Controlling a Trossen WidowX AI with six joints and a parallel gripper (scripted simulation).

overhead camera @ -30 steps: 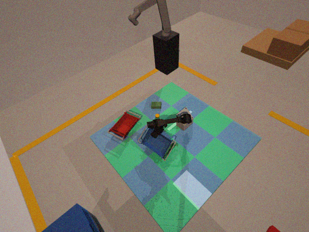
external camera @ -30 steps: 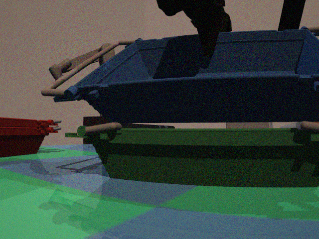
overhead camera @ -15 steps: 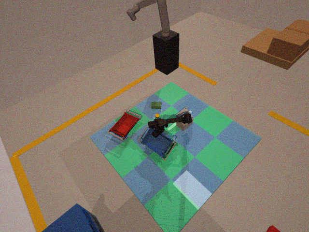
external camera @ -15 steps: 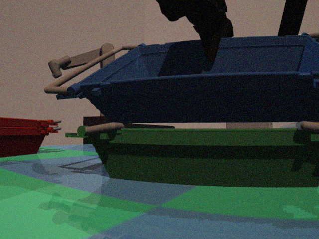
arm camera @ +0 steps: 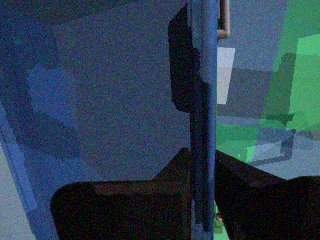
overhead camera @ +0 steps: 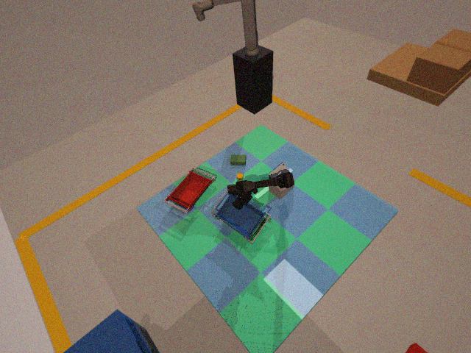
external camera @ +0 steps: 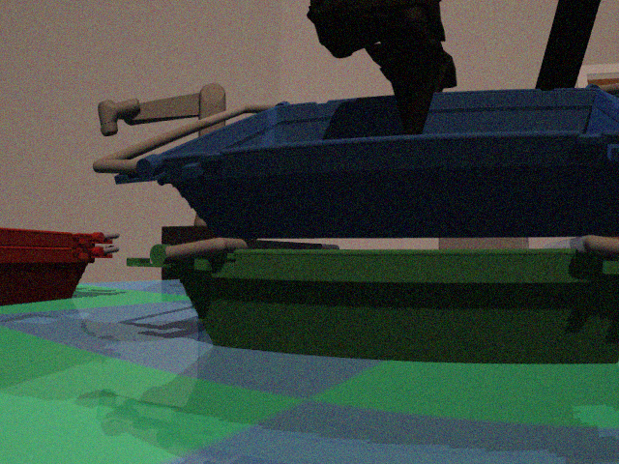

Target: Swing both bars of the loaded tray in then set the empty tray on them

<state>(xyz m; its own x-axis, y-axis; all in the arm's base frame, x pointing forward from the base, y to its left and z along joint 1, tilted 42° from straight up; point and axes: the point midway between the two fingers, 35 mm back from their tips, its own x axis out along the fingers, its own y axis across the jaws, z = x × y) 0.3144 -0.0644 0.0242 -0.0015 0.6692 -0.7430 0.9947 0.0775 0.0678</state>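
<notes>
My gripper tip is 8 cm short of the blue tray, 2 cm to the right of it and 1 cm above it. From my gripper tip the other things lie so: orange piece: 21 cm behind, 29 cm to the right, 14 cm below; then small green block: 32 cm behind, 42 cm to the right, 13 cm below.
</notes>
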